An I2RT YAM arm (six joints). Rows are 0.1 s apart.
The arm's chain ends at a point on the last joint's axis. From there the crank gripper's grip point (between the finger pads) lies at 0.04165 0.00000 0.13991 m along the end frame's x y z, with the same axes.
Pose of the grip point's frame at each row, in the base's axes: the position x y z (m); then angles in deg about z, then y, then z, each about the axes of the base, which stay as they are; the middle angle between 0 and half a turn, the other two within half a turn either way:
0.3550 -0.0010 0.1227 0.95 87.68 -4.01
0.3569 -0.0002 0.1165 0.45 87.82 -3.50
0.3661 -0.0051 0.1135 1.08 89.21 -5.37
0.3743 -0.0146 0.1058 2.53 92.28 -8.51
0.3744 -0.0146 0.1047 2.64 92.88 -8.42
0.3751 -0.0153 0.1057 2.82 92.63 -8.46
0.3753 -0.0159 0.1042 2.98 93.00 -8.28
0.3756 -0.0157 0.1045 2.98 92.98 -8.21
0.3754 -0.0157 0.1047 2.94 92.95 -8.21
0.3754 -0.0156 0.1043 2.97 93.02 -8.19
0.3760 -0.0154 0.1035 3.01 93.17 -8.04
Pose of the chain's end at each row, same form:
0.2138 0.0082 0.1586 0.95 87.68 -4.01
0.2158 0.0081 0.1528 0.45 87.82 -3.50
0.2262 0.0073 0.1532 1.08 89.21 -5.37
0.2374 0.0040 0.1529 2.53 92.28 -8.51
0.2380 0.0037 0.1533 2.64 92.88 -8.42
0.2384 0.0030 0.1537 2.82 92.63 -8.46
0.2389 0.0018 0.1531 2.98 93.00 -8.28
0.2391 0.0018 0.1533 2.98 92.98 -8.21
0.2389 0.0018 0.1534 2.94 92.95 -8.21
0.2390 0.0019 0.1532 2.97 93.02 -8.19
0.2396 0.0017 0.1528 3.01 93.17 -8.04

